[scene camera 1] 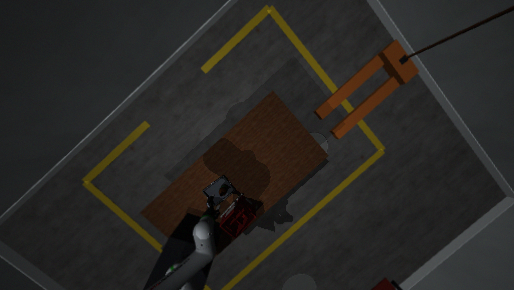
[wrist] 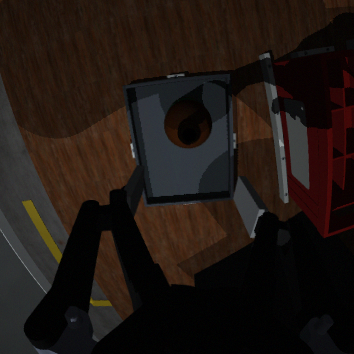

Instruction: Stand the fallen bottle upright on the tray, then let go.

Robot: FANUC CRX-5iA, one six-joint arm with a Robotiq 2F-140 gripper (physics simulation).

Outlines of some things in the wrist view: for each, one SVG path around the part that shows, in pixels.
My gripper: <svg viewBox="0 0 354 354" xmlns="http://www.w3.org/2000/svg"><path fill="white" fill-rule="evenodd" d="M23 326L26 337L39 354L351 354L354 351L354 318L339 300L331 279L303 223L293 217L288 218L286 222L278 220L276 214L268 211L268 208L246 176L238 175L233 194L234 203L249 237L254 237L240 292L238 287L230 286L202 289L186 284L171 283L169 286L159 264L153 262L133 218L143 191L144 165L135 166L126 185L120 189L109 191L109 204L99 205L98 201L92 199L81 203L51 288L27 317ZM276 244L285 272L297 325L300 330L299 337L272 315L276 276L274 276ZM111 230L122 273L131 298L133 312L97 342L92 338L93 328L88 315L88 308L101 231Z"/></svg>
A brown bottle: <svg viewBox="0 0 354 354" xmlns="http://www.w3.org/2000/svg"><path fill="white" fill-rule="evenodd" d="M180 97L172 102L165 114L163 122L165 134L176 146L182 148L197 147L208 138L211 132L211 116L205 106L197 99L188 96Z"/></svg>
